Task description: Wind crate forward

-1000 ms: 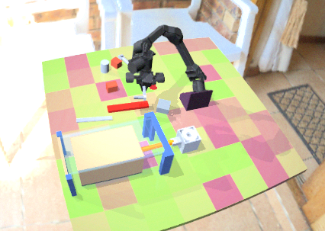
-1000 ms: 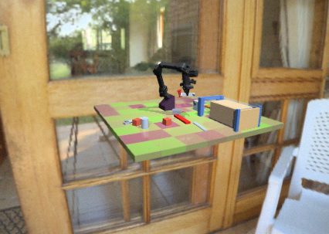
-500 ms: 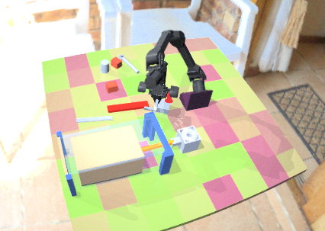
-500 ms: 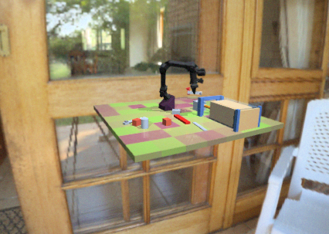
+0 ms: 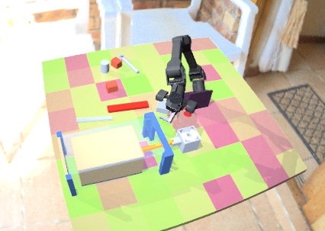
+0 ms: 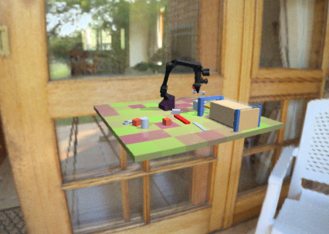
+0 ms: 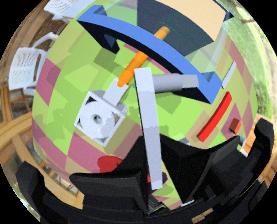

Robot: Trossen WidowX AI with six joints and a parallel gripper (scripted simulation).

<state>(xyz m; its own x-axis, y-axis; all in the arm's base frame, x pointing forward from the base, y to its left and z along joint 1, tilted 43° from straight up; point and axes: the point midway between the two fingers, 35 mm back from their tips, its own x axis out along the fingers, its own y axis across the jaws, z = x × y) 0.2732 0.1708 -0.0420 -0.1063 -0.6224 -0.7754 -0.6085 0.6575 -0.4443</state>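
My gripper tip is now 60 mm past the red grip and 20 mm below it. The rest, counted from my gripper tip: grey block (190 mm to the right, 170 mm below, 70 mm behind); grey winch (150 mm below, 80 mm behind, 70 mm to the left); winch handle (10 mm behind, 10 mm above).
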